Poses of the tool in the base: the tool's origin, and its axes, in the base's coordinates. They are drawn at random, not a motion.
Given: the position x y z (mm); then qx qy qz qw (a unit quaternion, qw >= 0).
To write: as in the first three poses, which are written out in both.
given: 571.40 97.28 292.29 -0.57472 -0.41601 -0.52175 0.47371
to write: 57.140 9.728 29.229 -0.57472 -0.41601 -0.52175 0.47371
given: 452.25 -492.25 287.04 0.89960 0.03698 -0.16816 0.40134
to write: 45.225 -49.225 28.704 0.89960 0.03698 -0.16816 0.40134
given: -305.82 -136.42 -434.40 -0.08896 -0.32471 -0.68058 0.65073
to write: -30.582 -13.642 -43.440 -0.08896 -0.32471 -0.68058 0.65073
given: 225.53 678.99 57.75 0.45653 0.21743 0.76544 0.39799
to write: 22.553 67.899 5.775 0.45653 0.21743 0.76544 0.39799
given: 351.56 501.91 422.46 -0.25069 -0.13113 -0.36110 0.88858
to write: 35.156 50.191 42.246 -0.25069 -0.13113 -0.36110 0.88858
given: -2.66 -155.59 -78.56 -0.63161 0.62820 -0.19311 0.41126
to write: -0.266 -15.559 -7.856 -0.63161 0.62820 -0.19311 0.41126
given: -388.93 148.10 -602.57 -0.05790 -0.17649 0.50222 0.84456
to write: -38.893 14.810 -60.257 -0.05790 -0.17649 0.50222 0.84456
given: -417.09 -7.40 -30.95 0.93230 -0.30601 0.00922 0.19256
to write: -41.709 -0.740 -3.095 0.93230 -0.30601 0.00922 0.19256
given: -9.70 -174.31 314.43 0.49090 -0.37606 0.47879 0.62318
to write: -0.970 -17.431 31.443 0.49090 -0.37606 0.47879 0.62318
